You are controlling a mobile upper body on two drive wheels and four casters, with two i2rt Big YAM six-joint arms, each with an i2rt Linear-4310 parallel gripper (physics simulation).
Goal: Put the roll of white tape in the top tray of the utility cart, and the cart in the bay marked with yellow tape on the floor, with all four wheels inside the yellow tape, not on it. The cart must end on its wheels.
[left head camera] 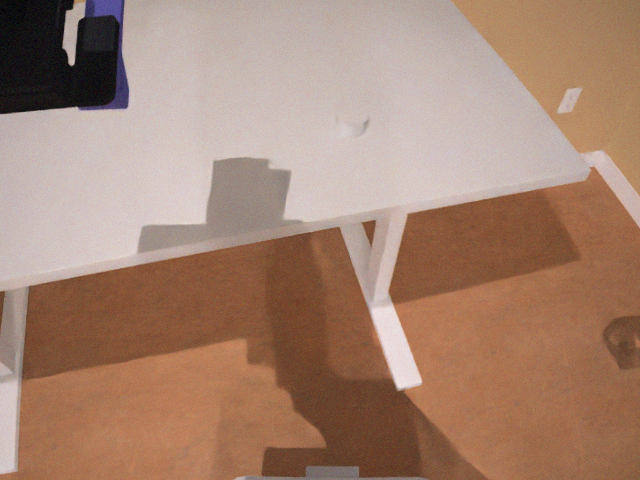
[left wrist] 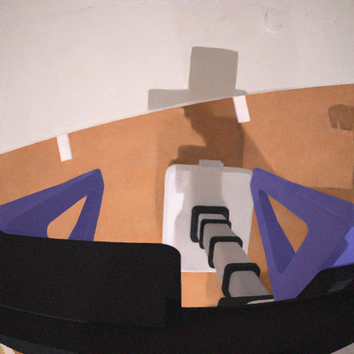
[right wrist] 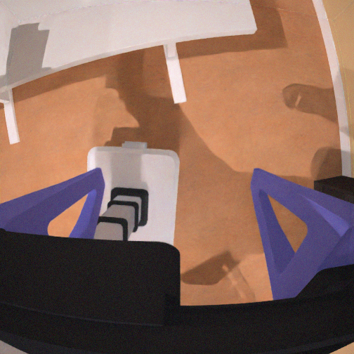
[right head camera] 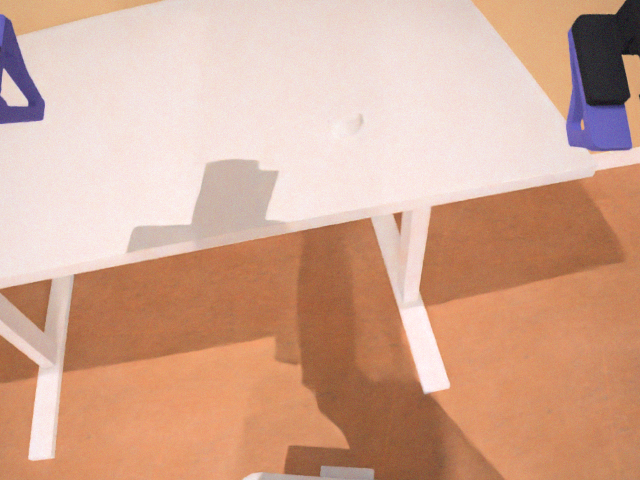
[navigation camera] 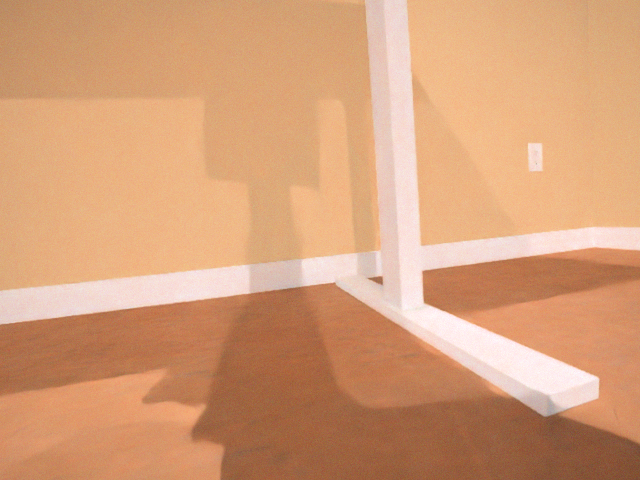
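Observation:
The roll of white tape is small and pale, on the white table, inward from its near edge. My left gripper is open, its purple fingers wide apart with nothing between them; part of it shows at the left edge of both head views. My right gripper is open and empty; part of it shows at the upper right of the right head view. Both are apart from the tape. The utility cart and the yellow-taped bay do not show.
A white table leg with a long foot reaches toward me. My white base stands before the table. A dark object is at the right edge of the right wrist view. A wall is behind the table.

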